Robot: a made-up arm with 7 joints.
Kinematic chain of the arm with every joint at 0, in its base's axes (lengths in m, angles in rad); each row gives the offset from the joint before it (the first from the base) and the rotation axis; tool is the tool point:
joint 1: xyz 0 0 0.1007 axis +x
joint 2: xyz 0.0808 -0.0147 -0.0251 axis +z
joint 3: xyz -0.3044 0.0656 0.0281 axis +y
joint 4: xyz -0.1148 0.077 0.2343 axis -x
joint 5: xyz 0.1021 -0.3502 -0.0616 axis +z
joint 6: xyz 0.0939 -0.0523 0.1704 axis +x
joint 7: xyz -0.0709 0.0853 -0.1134 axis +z
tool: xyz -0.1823 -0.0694 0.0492
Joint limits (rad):
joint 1: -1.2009..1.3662
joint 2: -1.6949..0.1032
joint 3: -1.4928..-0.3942
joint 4: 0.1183..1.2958
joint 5: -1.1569..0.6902
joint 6: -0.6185..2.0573
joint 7: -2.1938..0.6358
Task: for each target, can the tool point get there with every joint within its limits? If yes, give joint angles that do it. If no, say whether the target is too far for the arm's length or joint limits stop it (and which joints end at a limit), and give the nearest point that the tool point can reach.
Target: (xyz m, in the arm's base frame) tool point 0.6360 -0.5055 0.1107
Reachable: no: joint limits stop it (at a limit: joint 1, joint 2, joint 3, joint 4, joint 7) | nearest point 0.4324 -0.4656 0.5053 | short by 0.446 m
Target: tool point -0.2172 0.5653 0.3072
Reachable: yes | joints 0.0355 -1.0884 -0.7770 0.4406 -0.2343 0.1555 -0.8784
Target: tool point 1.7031 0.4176 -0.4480
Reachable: no: too far | nearest point 0.6237 0.5183 -0.5803 | short by 1.092 m
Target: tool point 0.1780 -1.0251 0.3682
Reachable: no: joint limits stop it (at a limit: joint 1, joint 2, joint 3, joint 5, joint 7) | nearest point 0.2338 -0.5895 0.5637 | short by 0.481 m
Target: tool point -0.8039 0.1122 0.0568
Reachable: yes | joints 0.2324 -0.0771 -1.3774 0.7463 -0.0084 1.0839 -0.4808
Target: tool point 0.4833 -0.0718 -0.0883
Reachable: no: joint limits stop it (at a limit: joint 1, joint 2, joint 3, joint 4, joint 7) | nearest point 0.3899 0.2124 -0.4976 | short by 0.507 m
